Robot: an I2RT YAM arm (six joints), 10 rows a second.
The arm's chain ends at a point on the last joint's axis. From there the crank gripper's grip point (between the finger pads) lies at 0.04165 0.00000 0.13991 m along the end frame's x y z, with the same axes.
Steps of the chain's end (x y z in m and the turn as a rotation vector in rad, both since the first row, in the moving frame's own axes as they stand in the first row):
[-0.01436 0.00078 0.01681 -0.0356 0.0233 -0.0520]
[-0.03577 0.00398 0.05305 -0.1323 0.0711 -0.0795]
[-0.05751 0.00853 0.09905 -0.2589 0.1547 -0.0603]
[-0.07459 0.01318 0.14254 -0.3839 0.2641 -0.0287]
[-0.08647 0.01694 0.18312 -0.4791 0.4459 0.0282]
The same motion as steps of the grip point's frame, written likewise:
[-0.01104 0.00349 0.01575 -0.0356 0.0233 -0.0520]
[-0.02537 0.01852 0.04875 -0.1323 0.0711 -0.0795]
[-0.03569 0.04024 0.08672 -0.2589 0.1547 -0.0603]
[-0.03965 0.06122 0.11725 -0.3839 0.2641 -0.0287]
[-0.03337 0.07693 0.13667 -0.4791 0.4459 0.0282]

